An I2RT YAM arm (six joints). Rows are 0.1 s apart.
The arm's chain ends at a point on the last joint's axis. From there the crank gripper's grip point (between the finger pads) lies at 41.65 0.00 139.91 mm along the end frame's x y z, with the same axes.
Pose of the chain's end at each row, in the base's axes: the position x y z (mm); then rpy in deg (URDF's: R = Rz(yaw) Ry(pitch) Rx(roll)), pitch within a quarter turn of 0, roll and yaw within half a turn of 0:
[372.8 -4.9 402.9 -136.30 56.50 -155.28]
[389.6 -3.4 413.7 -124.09 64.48 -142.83]
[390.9 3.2 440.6 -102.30 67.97 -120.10]
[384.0 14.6 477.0 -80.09 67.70 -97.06]
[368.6 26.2 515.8 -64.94 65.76 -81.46]
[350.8 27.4 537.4 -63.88 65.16 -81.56]
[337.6 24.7 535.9 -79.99 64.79 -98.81]
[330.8 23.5 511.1 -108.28 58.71 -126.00]
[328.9 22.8 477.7 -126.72 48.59 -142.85]
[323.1 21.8 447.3 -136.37 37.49 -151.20]
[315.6 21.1 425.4 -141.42 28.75 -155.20]
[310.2 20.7 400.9 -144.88 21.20 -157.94]
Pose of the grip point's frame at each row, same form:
[469.0 -67.0 312.3 -136.30 56.50 -155.28]
[501.7 -63.8 342.3 -124.09 64.48 -142.83]
[515.2 -55.0 390.8 -102.30 67.97 -120.10]
[516.1 -40.1 447.6 -80.09 67.70 -97.06]
[504.5 -25.3 502.2 -64.94 65.76 -81.46]
[485.8 -26.8 525.5 -63.88 65.16 -81.56]
[467.7 -35.7 508.6 -79.99 64.79 -98.81]
[447.6 -41.7 452.7 -108.28 58.71 -126.00]
[424.7 -45.3 391.1 -126.72 48.59 -142.85]
[394.7 -49.0 341.6 -136.37 37.49 -151.20]
[366.8 -51.4 309.5 -141.42 28.75 -155.20]
[342.8 -52.9 279.1 -144.88 21.20 -157.94]

